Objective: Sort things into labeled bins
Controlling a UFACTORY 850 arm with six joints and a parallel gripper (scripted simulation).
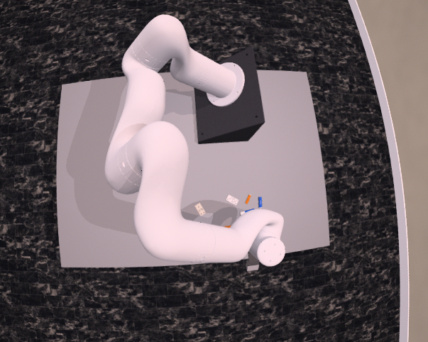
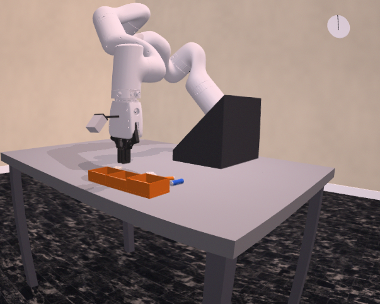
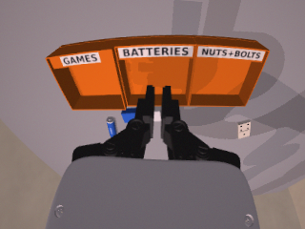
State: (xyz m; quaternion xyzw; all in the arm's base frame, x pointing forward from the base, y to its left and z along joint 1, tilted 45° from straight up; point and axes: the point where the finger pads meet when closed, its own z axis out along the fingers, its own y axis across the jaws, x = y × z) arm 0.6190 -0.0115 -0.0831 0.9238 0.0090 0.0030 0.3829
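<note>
Now: the orange three-compartment bin 7 cm below my hand. The rest, counted from my hand: blue-and-white block: 9 cm behind, 8 cm below, 2 cm to the left; then orange battery: 15 cm behind, 8 cm below, 3 cm to the left; then blue battery: 13 cm behind, 9 cm to the left, 8 cm below.
</note>
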